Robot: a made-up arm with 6 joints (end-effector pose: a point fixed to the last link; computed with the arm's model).
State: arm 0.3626 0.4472 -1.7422 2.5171 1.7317 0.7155
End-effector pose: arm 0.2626 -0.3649 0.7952 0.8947 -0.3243 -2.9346
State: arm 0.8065 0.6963 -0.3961 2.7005 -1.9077 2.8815
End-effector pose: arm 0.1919 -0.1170 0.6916 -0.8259 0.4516 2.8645
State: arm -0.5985 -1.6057 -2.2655 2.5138 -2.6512 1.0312
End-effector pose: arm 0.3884 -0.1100 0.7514 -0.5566 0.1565 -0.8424
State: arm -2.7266 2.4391 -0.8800 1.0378 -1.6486 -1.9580
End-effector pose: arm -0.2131 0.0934 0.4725 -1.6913 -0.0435 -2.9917
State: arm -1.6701 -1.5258 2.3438 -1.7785 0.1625 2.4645
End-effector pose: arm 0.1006 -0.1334 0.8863 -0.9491 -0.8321 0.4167
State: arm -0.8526 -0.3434 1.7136 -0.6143 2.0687 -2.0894
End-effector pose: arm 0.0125 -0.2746 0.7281 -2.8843 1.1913 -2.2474
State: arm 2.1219 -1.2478 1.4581 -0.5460 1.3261 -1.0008
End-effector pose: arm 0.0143 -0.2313 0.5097 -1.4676 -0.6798 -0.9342
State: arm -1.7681 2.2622 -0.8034 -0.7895 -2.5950 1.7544
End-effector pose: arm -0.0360 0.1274 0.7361 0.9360 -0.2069 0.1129
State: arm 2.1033 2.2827 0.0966 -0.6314 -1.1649 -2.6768
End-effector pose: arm 0.1966 0.0959 0.5620 -2.7680 -0.7882 1.6670
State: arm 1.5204 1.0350 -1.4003 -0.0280 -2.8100 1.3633
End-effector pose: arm 0.3484 -0.0452 0.6311 -1.6254 -1.2911 2.1351
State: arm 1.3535 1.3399 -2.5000 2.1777 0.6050 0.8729
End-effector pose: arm 0.5110 -0.2442 0.4751 -0.1962 -0.5616 -0.8956
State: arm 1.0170 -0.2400 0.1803 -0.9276 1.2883 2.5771
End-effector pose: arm 0.3591 -0.1511 0.4220 -0.9760 0.8306 1.3641
